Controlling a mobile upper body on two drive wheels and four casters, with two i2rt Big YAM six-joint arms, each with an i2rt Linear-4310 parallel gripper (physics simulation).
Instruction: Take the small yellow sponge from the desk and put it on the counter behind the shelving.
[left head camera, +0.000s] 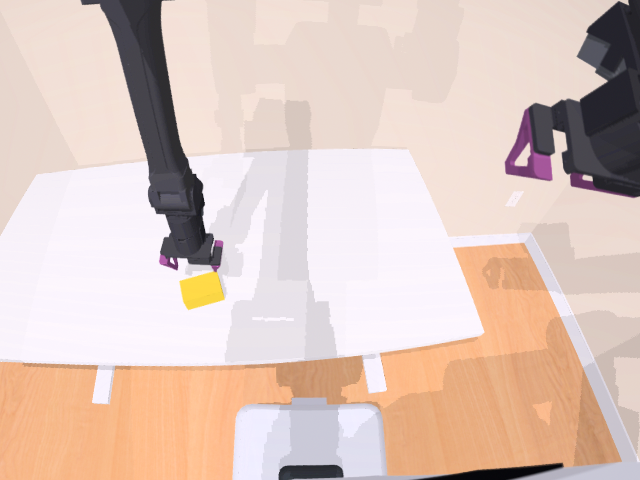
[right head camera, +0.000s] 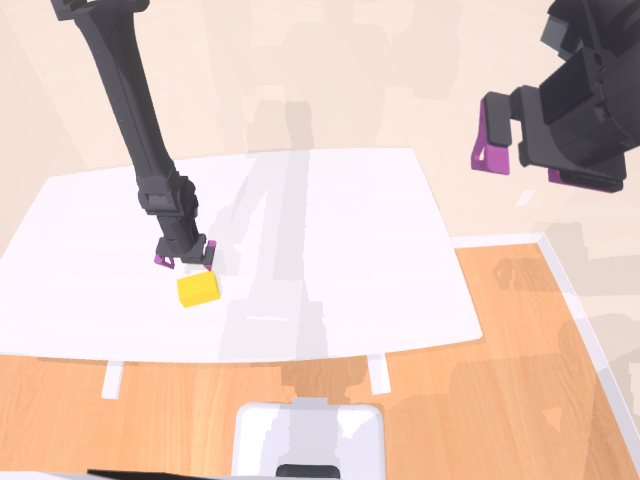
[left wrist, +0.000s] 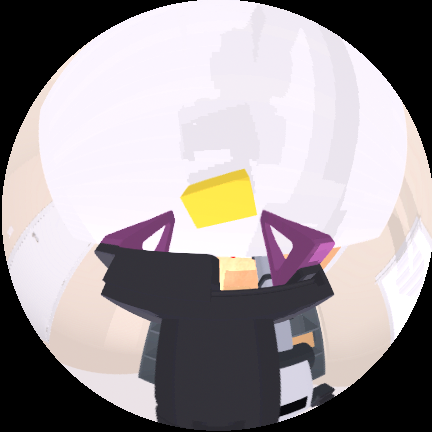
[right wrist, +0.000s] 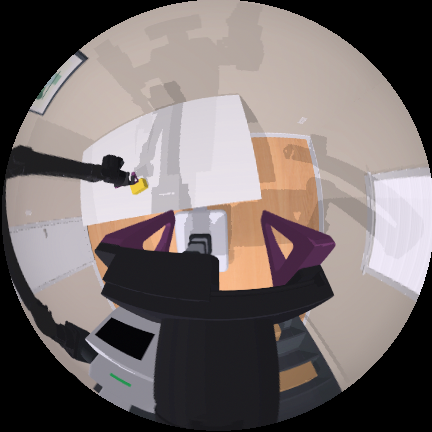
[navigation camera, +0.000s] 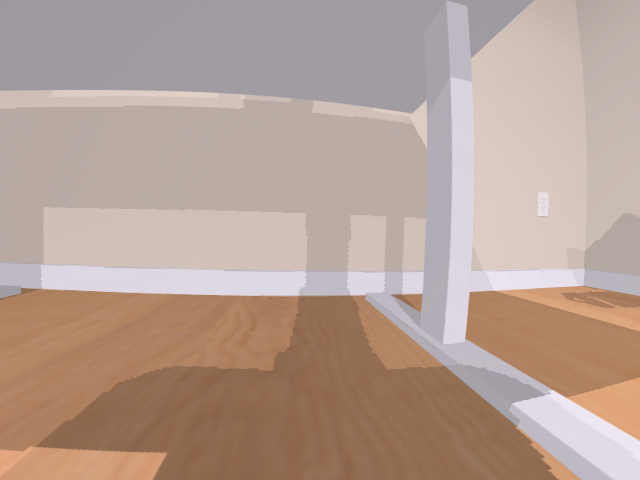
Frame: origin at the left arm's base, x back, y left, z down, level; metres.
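Where they show: left gripper, fingertip midpoint: (left head camera: 196, 269) (right head camera: 191, 268) (left wrist: 217, 214) (right wrist: 131, 181); right gripper, fingertip midpoint: (left head camera: 540, 174) (right head camera: 512, 169) (right wrist: 217, 214).
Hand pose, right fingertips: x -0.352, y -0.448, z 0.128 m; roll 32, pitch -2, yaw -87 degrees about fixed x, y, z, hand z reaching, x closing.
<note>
Each offset is from my right fingertips to the top centre of the thing. "*": to the spot under its first point. Level surfaces: height alone.
The yellow sponge @[dx -0.156, dy +0.508, dz +0.517 m] (left head camera: 201, 290) (right head camera: 198, 288) (left wrist: 220, 201) (right wrist: 139, 186) lies on the white desk @[dz +0.562 m] (left head camera: 392, 232) (right head camera: 392, 232) (left wrist: 115, 130) (right wrist: 225, 150). My left gripper (left head camera: 196, 269) (right head camera: 191, 268) (left wrist: 217, 214) is open and empty, low over the desk at the sponge's far side in the head views. In the left wrist view the sponge shows just beyond the fingertips, in line with the gap. My right gripper (left head camera: 560, 180) (right head camera: 528, 174) (right wrist: 217, 214) is open and empty, raised at the right, away from the sponge. Dark grey shelving (right wrist: 300, 357) shows low in the right wrist view. I cannot make out the counter.
My white base (left head camera: 258, 439) (right head camera: 258, 439) stands at the desk's near edge. White desk legs (left head camera: 103, 384) (left head camera: 375, 373) @[* dx -0.376, dy -0.028, dz +1.000 m] (navigation camera: 447, 206) rest on the wood floor @[dz +1.282 m] (left head camera: 180, 428). Beige walls (left head camera: 465, 129) (navigation camera: 155, 160) rise behind the desk and at the right.
</note>
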